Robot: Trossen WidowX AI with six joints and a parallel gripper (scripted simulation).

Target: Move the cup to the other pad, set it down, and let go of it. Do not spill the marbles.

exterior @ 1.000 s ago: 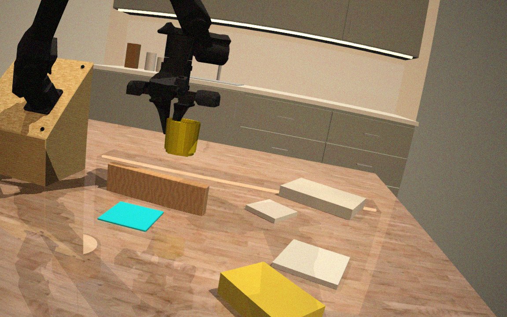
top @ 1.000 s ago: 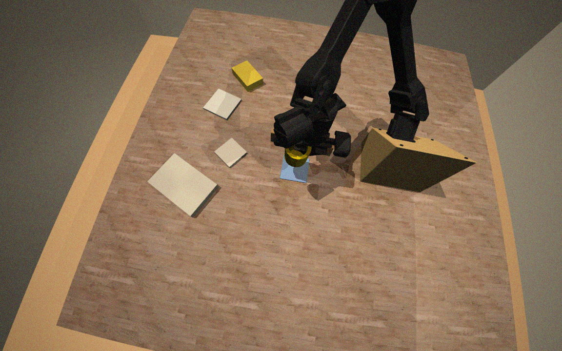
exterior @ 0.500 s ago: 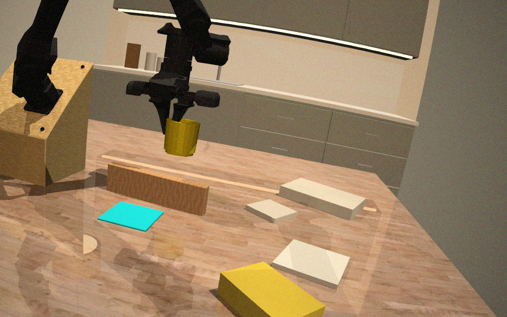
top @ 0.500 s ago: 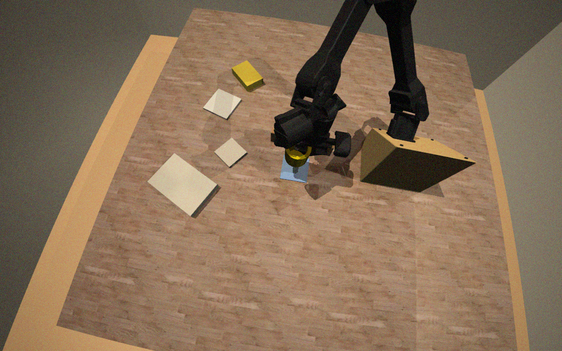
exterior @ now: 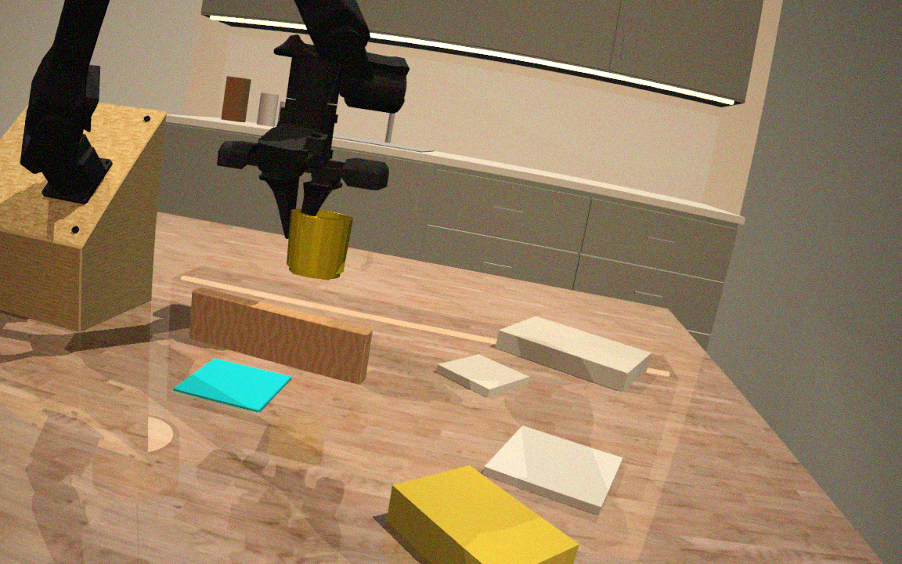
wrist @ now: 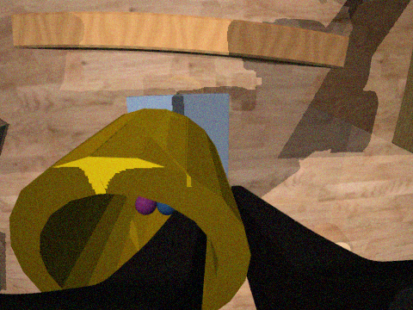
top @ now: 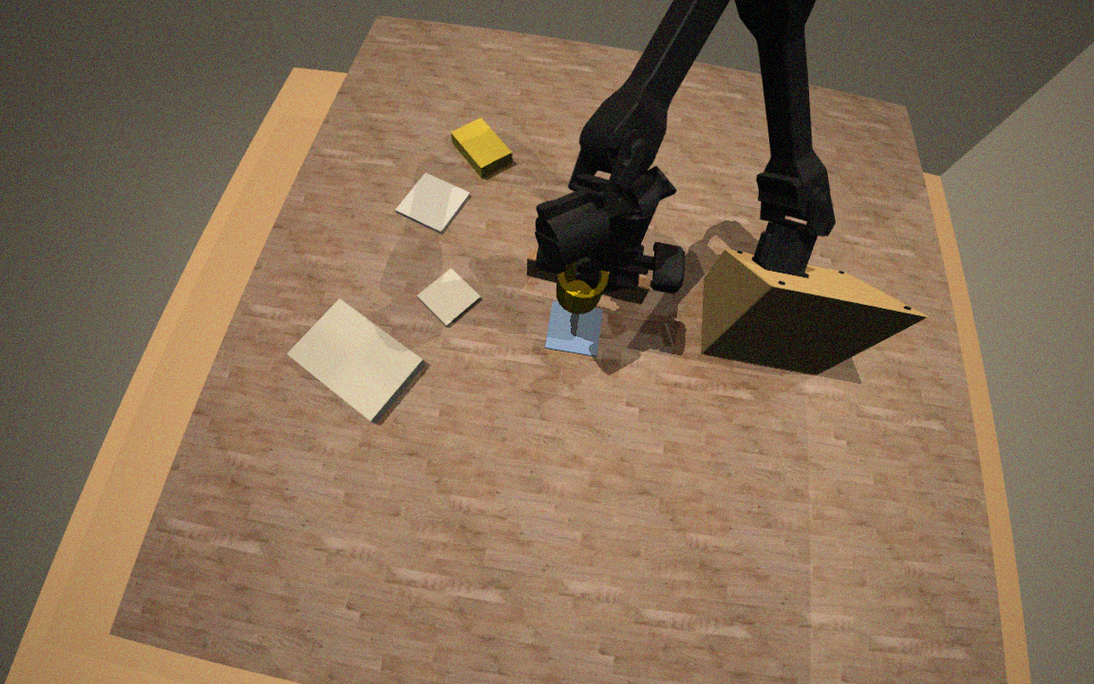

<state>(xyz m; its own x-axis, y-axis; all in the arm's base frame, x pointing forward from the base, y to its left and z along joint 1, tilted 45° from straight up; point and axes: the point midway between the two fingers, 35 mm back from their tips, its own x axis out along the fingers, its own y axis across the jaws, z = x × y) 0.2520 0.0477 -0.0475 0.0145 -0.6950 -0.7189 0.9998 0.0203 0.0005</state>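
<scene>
Now: gripper tip 150 mm to the left of the cyan pad, 130 mm above it and 10 mm short of it. Also, from my gripper tip: yellow cup: 20 mm ahead; then purple marble: 40 mm ahead, 20 mm to the left, 20 mm below; then blue marble: 20 mm to the left, 20 mm below, 20 mm ahead.
</scene>
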